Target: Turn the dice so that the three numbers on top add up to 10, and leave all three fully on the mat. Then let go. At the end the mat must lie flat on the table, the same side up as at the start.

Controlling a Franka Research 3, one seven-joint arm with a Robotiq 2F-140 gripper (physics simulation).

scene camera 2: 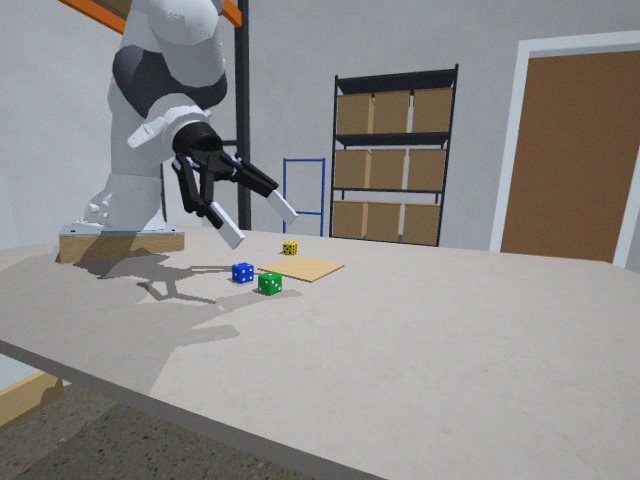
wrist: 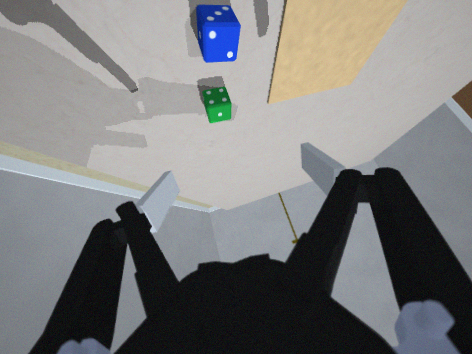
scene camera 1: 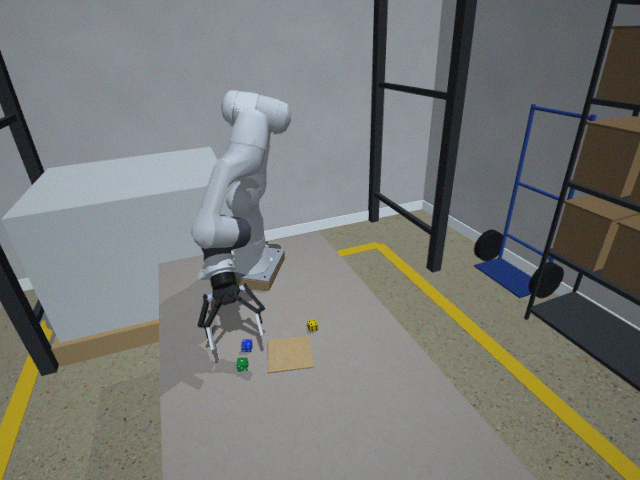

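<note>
My gripper (scene camera 1: 237, 348) (scene camera 2: 265, 230) (wrist: 236, 168) is wide open and empty, tilted, with its fingertips above the table near the blue die. The blue die (scene camera 1: 246, 345) (scene camera 2: 242, 272) (wrist: 219, 35) rests on the table with 2 on top; its 3 shows on a side in the wrist view. The green die (scene camera 1: 242, 364) (scene camera 2: 269, 284) (wrist: 217, 105) lies close by with 1 on top and 4 on a side. The yellow die (scene camera 1: 312, 325) (scene camera 2: 289, 248) stands off the mat; its top number is too small to tell. The tan mat (scene camera 1: 290, 354) (scene camera 2: 302, 268) (wrist: 330, 45) lies flat.
The robot's base plate (scene camera 1: 276, 258) (scene camera 2: 124, 248) stands on the table (scene camera 1: 361, 413) (scene camera 2: 413, 351) behind the dice. A large pale box (scene camera 1: 108, 248) stands beside the table's left side in scene camera 1. The blue and green dice are close together, beside the mat.
</note>
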